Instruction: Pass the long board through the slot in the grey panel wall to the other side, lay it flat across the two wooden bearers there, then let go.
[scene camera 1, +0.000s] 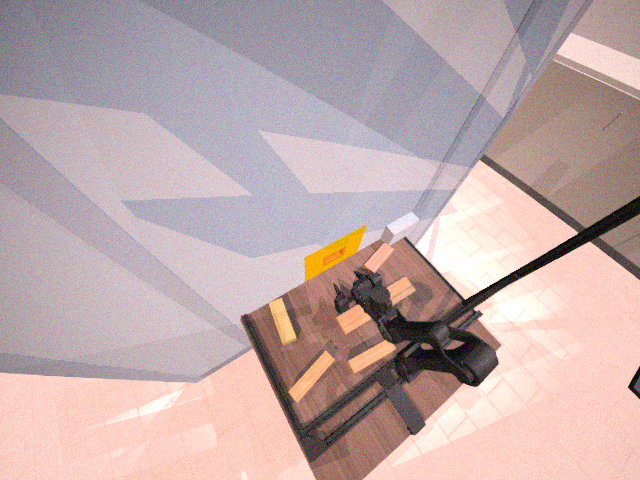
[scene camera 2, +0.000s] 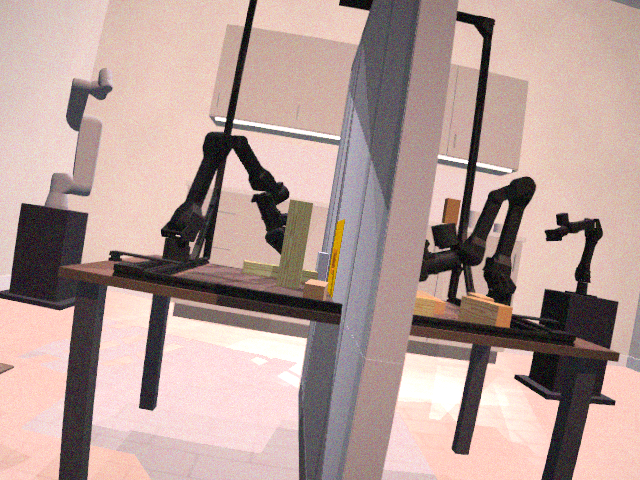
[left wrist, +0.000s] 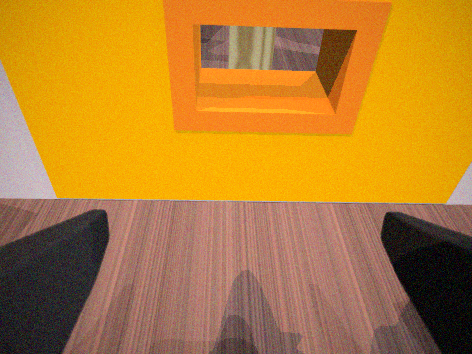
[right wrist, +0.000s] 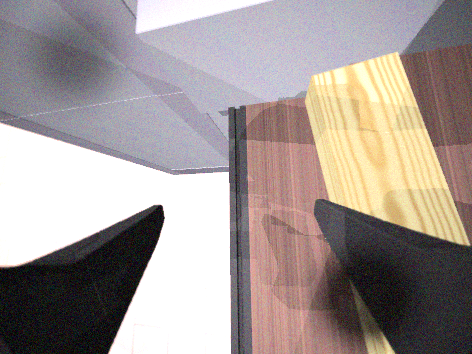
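Scene camera 1 gives me my left gripper (scene camera 1: 344, 277), which is open with nothing in it. On scene camera 2 there's my right gripper (scene camera 2: 285, 252), open as well and holding nothing. The left wrist view shows my left gripper (left wrist: 248, 224) again, and in the right wrist view you'd find my right gripper (right wrist: 240, 208) along with a grey panel wall (right wrist: 154, 90).
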